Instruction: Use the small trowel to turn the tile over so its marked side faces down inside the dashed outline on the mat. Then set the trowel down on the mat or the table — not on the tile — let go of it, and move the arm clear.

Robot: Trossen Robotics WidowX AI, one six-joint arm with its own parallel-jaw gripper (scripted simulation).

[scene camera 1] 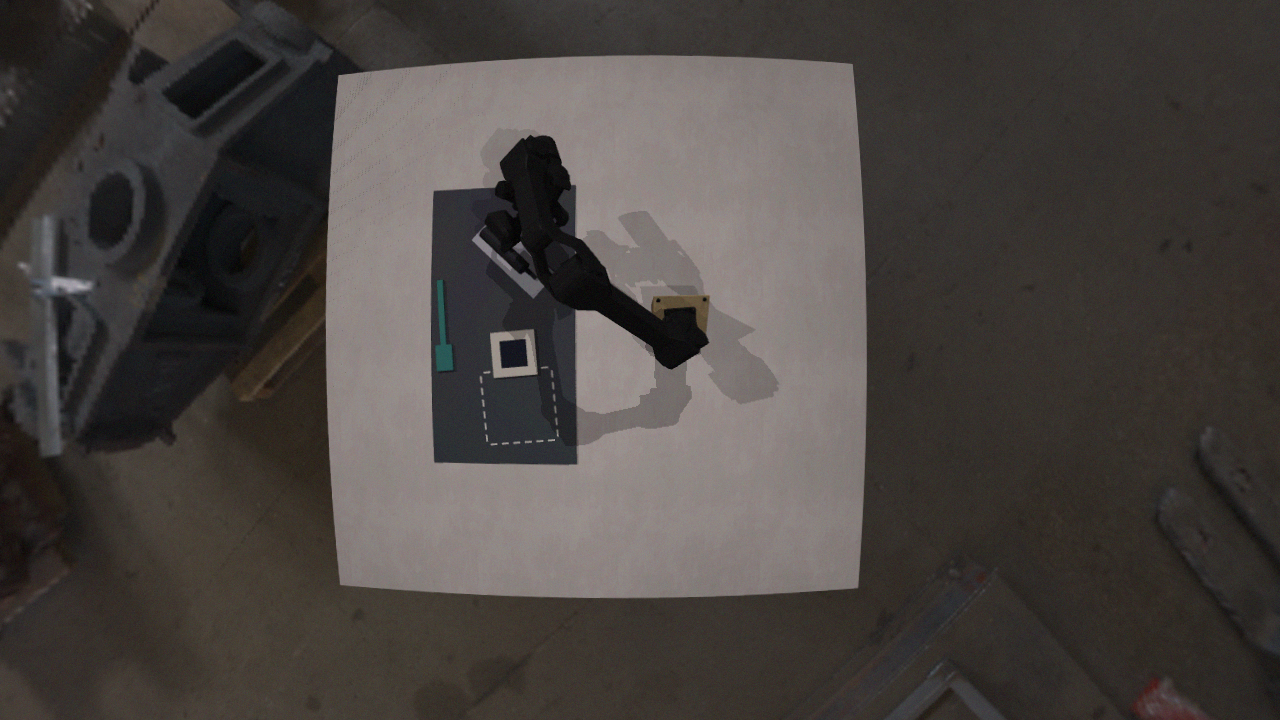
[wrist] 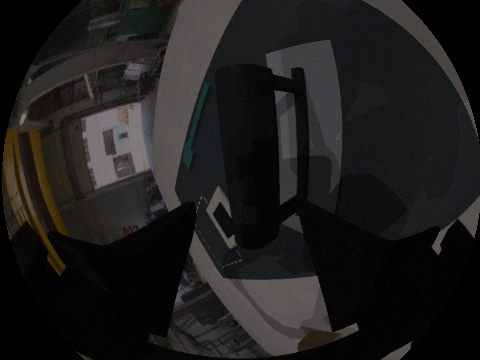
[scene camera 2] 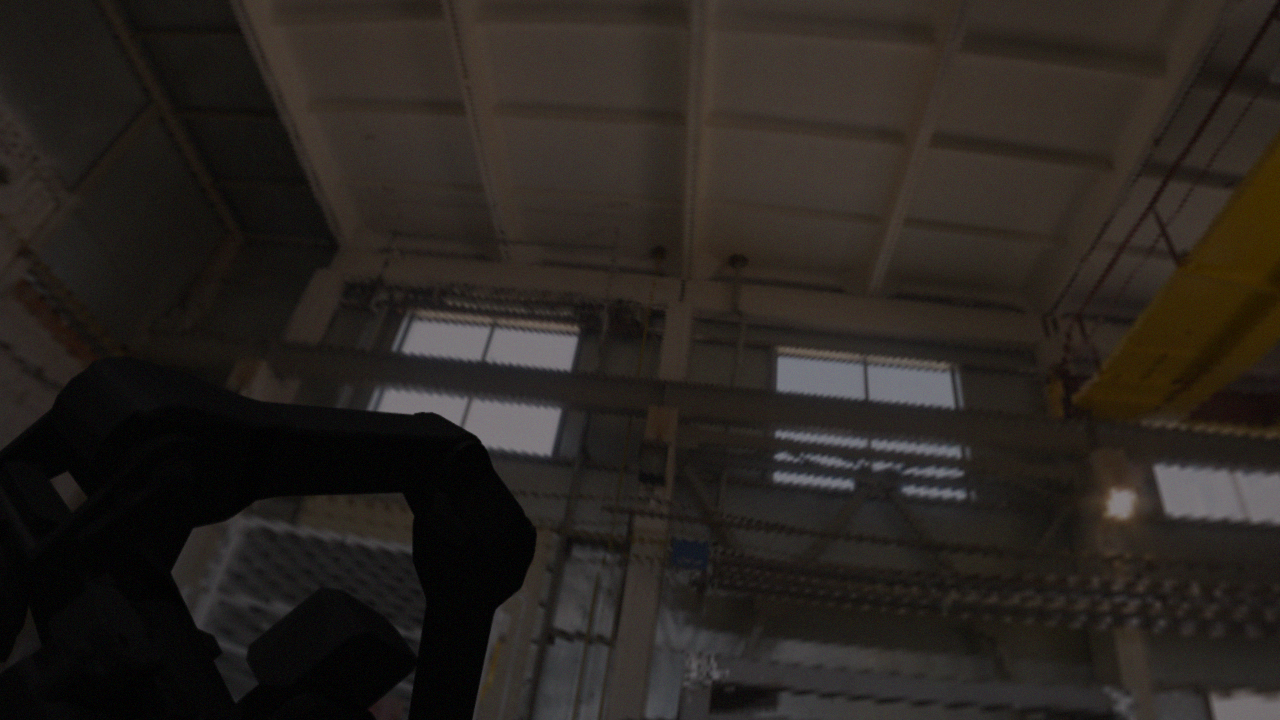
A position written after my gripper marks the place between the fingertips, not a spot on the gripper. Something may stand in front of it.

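Note:
In scene camera 1 I see my gripper (scene camera 1: 513,248), which is open and holds nothing, together with a dark mat (scene camera 1: 480,298), a teal trowel (scene camera 1: 444,353) and a light grey rectangle (scene camera 1: 517,262). The wrist view gives me the mat (wrist: 402,171) and my gripper (wrist: 248,209). The light grey rectangle is out of frame in scene camera 2, and the teal trowel is out of frame in scene camera 2 as well.

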